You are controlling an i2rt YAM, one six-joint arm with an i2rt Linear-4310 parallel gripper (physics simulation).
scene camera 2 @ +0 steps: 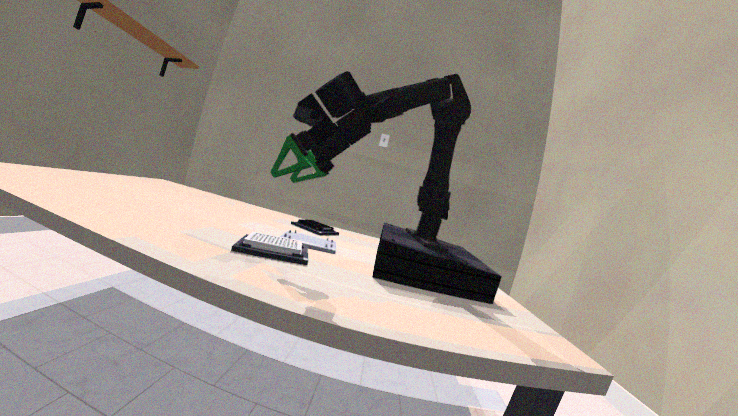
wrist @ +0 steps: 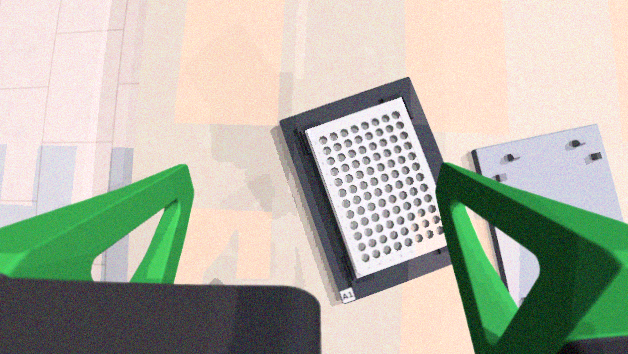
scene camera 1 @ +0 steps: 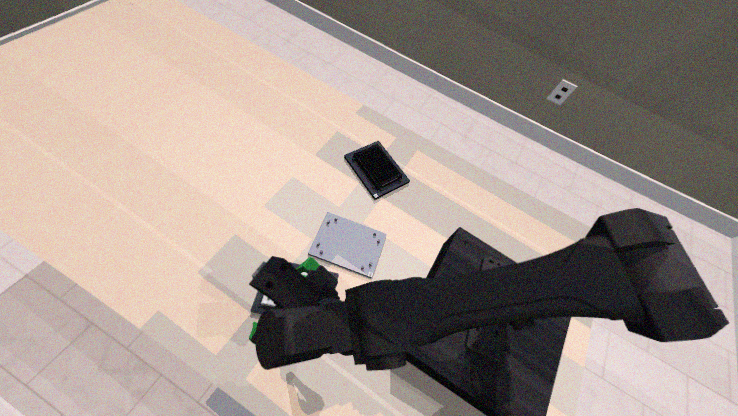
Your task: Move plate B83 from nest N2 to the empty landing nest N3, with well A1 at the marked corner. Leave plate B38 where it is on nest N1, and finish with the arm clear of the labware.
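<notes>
A white well plate (scene camera 1: 267, 300) (scene camera 2: 272, 241) (wrist: 375, 185) sits on a dark nest (scene camera 2: 268, 255) (wrist: 307, 170), with an A1 label (wrist: 347, 295) at one corner. A pale grey nest (scene camera 1: 348, 245) (wrist: 560, 175) with small pegs holds no plate; a small light mark (scene camera 1: 370, 274) shows at one corner. A black plate (scene camera 1: 377, 165) (scene camera 2: 317, 225) sits on another dark nest (scene camera 1: 388, 188). Plate and nest numbers are not readable. My gripper (scene camera 2: 284, 177) (wrist: 314, 177) is open and empty, well above the table. In the wrist view its right finger covers the white plate's lower right edge.
The arm's black base block (scene camera 2: 434, 266) stands on the table (scene camera 2: 155, 206) to the right of the nests. The pale nest lies between the two dark ones. The arm hides part of the white plate in scene camera 1. A wall shelf (scene camera 2: 139, 31) is at the upper left.
</notes>
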